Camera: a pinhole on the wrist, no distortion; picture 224 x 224 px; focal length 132.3 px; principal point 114.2 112.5 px. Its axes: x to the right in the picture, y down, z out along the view. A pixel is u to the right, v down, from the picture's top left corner.
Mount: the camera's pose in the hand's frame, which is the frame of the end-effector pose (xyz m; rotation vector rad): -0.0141 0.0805 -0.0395 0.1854 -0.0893 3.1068
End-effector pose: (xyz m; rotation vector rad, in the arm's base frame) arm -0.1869 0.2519 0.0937 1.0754 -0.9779 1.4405
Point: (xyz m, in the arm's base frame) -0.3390 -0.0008 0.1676
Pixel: 118 57
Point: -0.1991 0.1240 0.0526
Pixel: 182 154
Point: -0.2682 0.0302 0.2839
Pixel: 68 93
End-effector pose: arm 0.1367 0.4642 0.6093 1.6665 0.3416 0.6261
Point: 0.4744 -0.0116 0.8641
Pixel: 114 55
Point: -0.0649 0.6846 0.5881
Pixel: behind the camera
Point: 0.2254 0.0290 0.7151
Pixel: 174 75
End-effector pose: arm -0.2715 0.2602 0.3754 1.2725 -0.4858 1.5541
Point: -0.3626 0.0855 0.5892
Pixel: 60 25
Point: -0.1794 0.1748 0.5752
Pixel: 41 142
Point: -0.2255 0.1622 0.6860
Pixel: 10 100
